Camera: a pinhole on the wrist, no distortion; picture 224 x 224 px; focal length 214.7 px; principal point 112.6 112.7 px. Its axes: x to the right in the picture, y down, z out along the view. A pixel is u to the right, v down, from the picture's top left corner.
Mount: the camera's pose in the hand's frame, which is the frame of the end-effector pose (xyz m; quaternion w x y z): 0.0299 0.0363 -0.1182 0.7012 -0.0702 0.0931 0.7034
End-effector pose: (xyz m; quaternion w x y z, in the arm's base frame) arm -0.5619 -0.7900 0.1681 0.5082 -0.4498 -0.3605 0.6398
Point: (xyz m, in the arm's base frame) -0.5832 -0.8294 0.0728
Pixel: 188 204
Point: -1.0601 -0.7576 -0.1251
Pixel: 213 80
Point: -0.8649 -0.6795 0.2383
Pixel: 48 75
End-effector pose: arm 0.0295 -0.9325 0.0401 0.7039 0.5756 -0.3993 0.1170
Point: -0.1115 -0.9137 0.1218
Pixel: 202 202
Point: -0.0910 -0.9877 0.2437
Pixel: 206 78
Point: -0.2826 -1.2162 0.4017
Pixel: 188 81
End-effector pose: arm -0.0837 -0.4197 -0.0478 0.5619 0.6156 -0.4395 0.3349
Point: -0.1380 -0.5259 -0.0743
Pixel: 63 175
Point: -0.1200 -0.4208 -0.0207
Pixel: 77 155
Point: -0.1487 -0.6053 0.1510
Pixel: 135 7
